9 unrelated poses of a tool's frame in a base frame.
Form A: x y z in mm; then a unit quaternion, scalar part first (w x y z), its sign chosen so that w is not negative.
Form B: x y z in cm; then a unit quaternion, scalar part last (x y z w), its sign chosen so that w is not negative. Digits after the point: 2 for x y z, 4 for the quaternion.
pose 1, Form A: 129.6 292.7 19.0 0.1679 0.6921 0.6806 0.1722
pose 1, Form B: 12.96 29.27 1.90 0.6921 0.6806 0.1722 0.1679
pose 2, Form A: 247.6 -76.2 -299.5 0.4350 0.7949 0.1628 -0.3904
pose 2, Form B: 24.76 -7.62 -29.95 0.7949 0.1628 -0.3904 0.4350
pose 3, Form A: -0.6 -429.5 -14.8 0.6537 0.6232 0.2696 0.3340
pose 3, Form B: -0.06 -42.95 -1.48 0.6232 0.2696 0.3340 0.6537
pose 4, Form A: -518.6 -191.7 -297.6 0.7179 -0.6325 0.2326 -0.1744
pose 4, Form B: -51.86 -19.17 -29.76 -0.6325 0.2326 -0.1744 0.7179
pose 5, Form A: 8.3 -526.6 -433.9 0.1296 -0.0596 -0.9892 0.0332
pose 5, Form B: 0.83 -52.66 -43.39 -0.0596 -0.9892 0.0332 0.1296
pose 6, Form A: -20.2 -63.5 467.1 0.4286 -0.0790 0.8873 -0.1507
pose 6, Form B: -2.02 -6.35 46.71 -0.0790 0.8873 -0.1507 0.4286
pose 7, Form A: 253.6 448.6 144.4 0.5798 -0.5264 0.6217 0.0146
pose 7, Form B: 25.36 44.86 14.44 -0.5264 0.6217 0.0146 0.5798
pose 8, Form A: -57.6 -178.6 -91.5 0.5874 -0.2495 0.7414 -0.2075
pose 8, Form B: -5.76 -17.86 -9.15 -0.2495 0.7414 -0.2075 0.5874
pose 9, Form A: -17.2 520.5 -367.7 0.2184 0.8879 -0.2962 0.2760
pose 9, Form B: -1.72 52.05 -36.77 0.8879 -0.2962 0.2760 0.2184
